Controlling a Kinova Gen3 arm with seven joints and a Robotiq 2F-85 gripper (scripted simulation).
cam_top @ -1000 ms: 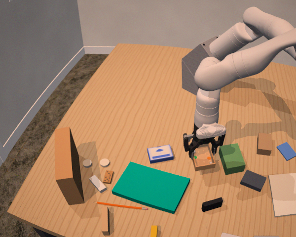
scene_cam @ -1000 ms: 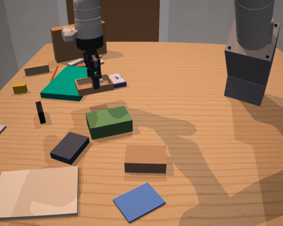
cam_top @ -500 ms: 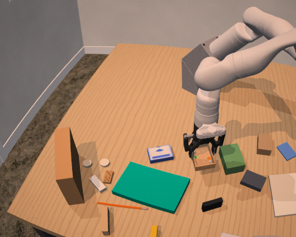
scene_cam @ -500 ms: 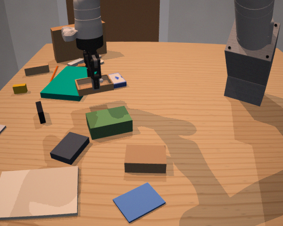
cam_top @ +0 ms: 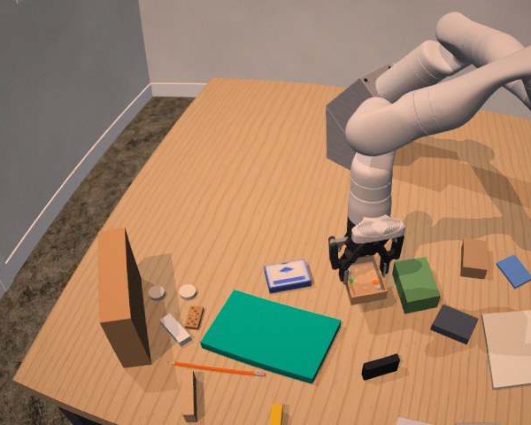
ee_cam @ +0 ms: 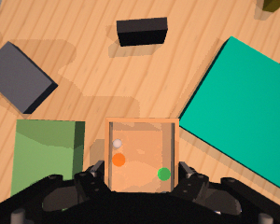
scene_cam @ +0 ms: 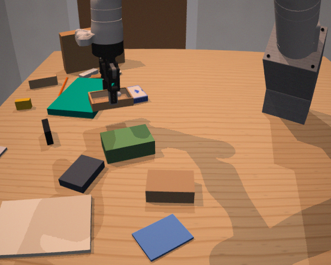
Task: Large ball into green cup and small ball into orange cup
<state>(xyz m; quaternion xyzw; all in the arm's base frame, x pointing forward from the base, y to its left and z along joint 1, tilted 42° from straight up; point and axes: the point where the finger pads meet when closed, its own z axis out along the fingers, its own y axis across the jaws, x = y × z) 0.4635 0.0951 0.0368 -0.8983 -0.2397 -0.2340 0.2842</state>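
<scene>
My gripper is now 20 mm above the wooden puzzle. From my hand the other things lie so: green block: 80 mm behind, 100 mm to the left, 70 mm below; then teal slab: 150 mm ahead, 120 mm to the right, 80 mm below; then black block: 140 mm ahead, 100 mm to the left, 70 mm below.
</scene>
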